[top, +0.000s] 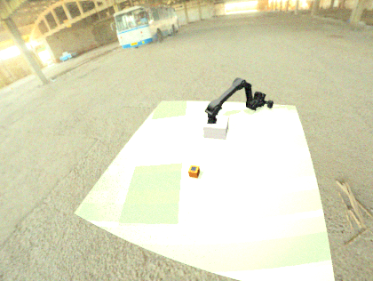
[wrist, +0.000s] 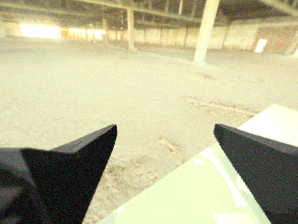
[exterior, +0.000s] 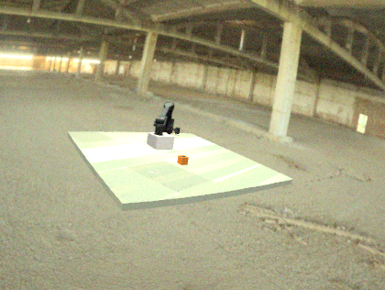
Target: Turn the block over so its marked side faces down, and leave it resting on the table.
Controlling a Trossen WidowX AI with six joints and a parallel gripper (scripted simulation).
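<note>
My gripper tip is 820 mm short of the orange block, 510 mm to the left of it and 10 mm below it.
</note>
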